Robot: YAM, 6 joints.
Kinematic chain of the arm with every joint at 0, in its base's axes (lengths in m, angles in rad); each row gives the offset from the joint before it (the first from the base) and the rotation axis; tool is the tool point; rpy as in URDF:
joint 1: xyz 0 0 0.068 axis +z
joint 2: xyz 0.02 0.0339 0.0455 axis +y
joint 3: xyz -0.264 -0.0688 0 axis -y
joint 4: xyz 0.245 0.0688 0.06 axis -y
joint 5: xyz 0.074 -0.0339 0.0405 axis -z
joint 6: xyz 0.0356 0 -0.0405 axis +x
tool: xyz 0 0 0 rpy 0 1.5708 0
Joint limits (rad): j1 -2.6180..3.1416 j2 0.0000..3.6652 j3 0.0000..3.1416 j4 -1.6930..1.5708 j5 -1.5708..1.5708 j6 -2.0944..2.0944
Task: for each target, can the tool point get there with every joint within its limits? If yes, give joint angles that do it. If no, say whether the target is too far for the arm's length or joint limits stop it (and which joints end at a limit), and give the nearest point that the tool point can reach.
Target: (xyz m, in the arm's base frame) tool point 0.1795 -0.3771 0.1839
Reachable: yes | joints -1.0639 2.1012 1.6170 -0.8970 0.8264 0.9876
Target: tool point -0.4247 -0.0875 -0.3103
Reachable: no: joint limits stop it (at a limit: joint 1, joint 2) | nearest point -0.4202 -0.0351 -0.3028 | short by 0.053 m
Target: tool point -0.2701 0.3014 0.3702
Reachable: yes | joints 2.3840 1.8162 1.7708 -0.5466 1.2137 1.2966
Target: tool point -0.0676 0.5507 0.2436
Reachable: yes | joints 1.7461 2.4067 2.1297 -0.1353 0.9739 -0.4946
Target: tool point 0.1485 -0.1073 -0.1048
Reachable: yes | joints -0.4764 2.7531 0.4812 1.0053 0.8732 0.9767
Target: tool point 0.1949 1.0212 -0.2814
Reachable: no: too far | nearest point 0.1132 0.5929 -0.1125 | short by 0.468 m
